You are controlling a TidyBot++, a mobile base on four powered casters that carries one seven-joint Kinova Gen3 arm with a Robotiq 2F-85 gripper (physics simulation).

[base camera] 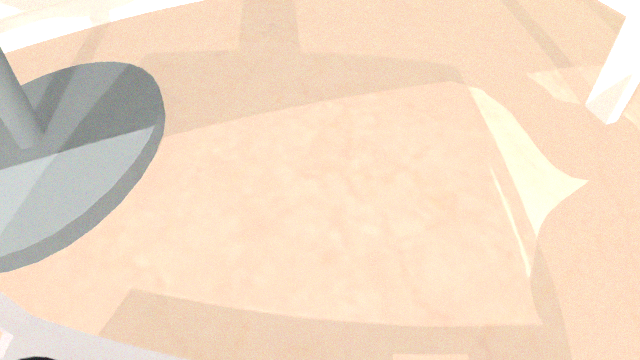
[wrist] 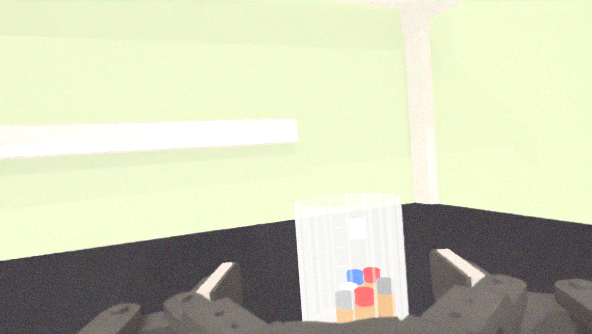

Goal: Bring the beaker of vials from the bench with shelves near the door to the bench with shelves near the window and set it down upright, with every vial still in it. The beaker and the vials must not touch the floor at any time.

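The clear beaker stands upright on the black bench top in the wrist view, right of the middle. Several vials with red, blue, grey and white caps stand inside, low in the beaker. My gripper is open, with one finger on each side of the beaker in the picture and a gap on both sides. The beaker sits a little nearer the right finger. Its lowest edge is partly hidden by the gripper body. The beaker and gripper do not show in the base camera view.
A white shelf runs along the green wall at the left, and a pale corner post rises behind the beaker. In the base view, a grey round disc on a post is at the left and a white leg at the upper right.
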